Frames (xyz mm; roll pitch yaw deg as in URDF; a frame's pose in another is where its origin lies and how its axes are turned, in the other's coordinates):
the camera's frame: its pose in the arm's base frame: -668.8 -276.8 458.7 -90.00 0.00 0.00
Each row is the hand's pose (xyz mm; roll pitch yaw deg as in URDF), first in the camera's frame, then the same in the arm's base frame.
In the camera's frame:
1: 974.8 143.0 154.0 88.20 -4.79 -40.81
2: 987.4 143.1 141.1 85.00 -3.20 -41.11
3: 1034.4 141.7 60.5 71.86 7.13 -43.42
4: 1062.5 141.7 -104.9 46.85 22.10 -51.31
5: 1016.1 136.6 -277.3 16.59 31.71 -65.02
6: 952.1 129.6 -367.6 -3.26 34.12 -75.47
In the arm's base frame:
1: 306.0 -122.8 315.7 -5.92 -40.64 6.32
2: 318.6 -135.7 315.6 -7.79 -41.03 4.24
3: 365.6 -216.3 317.0 -11.44 -43.00 -9.77
4: 393.7 -381.7 317.0 -17.99 -46.32 -33.01
5: 347.3 -554.1 322.1 -24.96 -50.46 -55.65
6: 283.3 -644.4 329.1 -28.06 -53.26 -69.68

